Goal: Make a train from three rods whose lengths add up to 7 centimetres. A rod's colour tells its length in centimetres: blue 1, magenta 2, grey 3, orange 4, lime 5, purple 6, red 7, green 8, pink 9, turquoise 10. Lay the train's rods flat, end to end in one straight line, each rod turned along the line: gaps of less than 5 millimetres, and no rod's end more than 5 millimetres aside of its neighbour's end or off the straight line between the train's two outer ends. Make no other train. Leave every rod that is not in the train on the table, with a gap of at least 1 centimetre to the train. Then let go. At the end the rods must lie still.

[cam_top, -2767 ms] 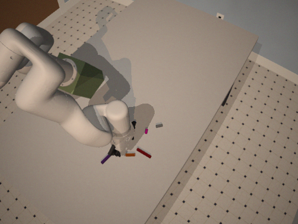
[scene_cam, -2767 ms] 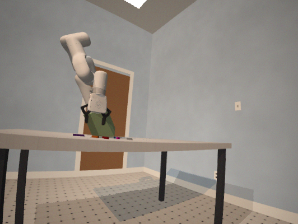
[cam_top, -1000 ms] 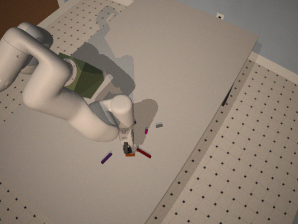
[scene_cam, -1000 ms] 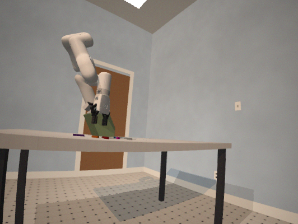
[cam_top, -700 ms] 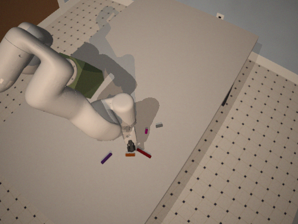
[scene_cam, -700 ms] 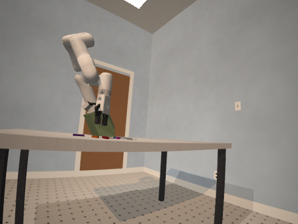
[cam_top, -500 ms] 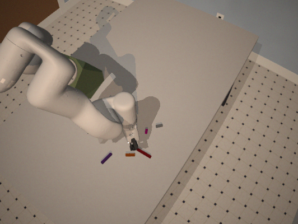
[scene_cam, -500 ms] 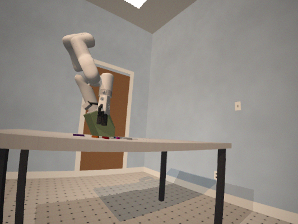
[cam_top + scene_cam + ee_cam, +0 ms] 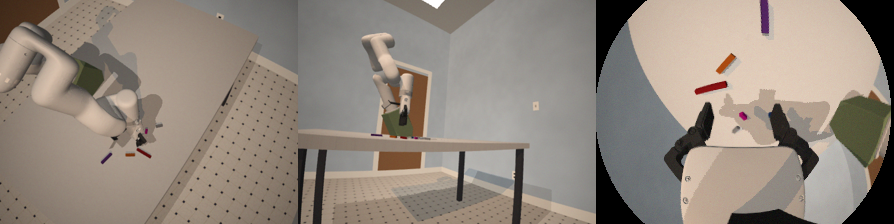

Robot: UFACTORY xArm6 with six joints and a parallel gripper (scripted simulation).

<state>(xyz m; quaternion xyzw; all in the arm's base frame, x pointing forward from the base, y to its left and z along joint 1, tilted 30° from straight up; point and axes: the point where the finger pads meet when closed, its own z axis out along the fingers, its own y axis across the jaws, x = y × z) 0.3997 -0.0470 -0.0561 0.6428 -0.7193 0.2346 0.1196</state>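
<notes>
Now: hand 6 cm past the blue rod, 9 cm to the right of it and 7 cm above it. Round my hand: orange rod 2 cm ahead, 5 cm to the right, 7 cm below; then red rod 6 cm ahead, 1 cm to the right, 7 cm below; then magenta rod 1 cm ahead, 8 cm to the left, 7 cm below.
</notes>
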